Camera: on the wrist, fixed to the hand. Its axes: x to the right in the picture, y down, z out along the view.
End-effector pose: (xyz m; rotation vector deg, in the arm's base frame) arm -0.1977 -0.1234 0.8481 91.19 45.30 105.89
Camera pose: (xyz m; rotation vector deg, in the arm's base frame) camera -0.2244 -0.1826 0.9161 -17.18 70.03 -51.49
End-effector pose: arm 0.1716 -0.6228 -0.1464 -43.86 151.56 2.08
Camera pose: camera 0.1133 -0.5501 -0.1342 -145.30 -47.64 -26.71
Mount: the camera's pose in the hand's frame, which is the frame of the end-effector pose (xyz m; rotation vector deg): 0.0038 0.0912 -0.0226 6.63 -36.27 -175.48
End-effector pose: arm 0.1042 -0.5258 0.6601 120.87 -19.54 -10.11
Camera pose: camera 0.0979 -0.5547 0.7494 -24.16 -124.21 106.34
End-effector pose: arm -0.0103 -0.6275 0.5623 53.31 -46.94 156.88
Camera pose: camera -0.0518 -0.6924 0.5084 55.36 39.05 -13.82
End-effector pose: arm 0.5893 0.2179 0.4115 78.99 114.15 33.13
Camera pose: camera 0.6319 0.2537 0.4873 -101.20 68.42 -66.10
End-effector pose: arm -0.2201 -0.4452 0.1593 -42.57 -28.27 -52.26
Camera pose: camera -0.1394 -0.4280 0.1141 -23.69 73.67 100.80
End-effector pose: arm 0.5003 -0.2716 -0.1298 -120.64 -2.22 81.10
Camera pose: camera 0.4944 -0.3556 -0.1716 17.40 -110.68 -17.25
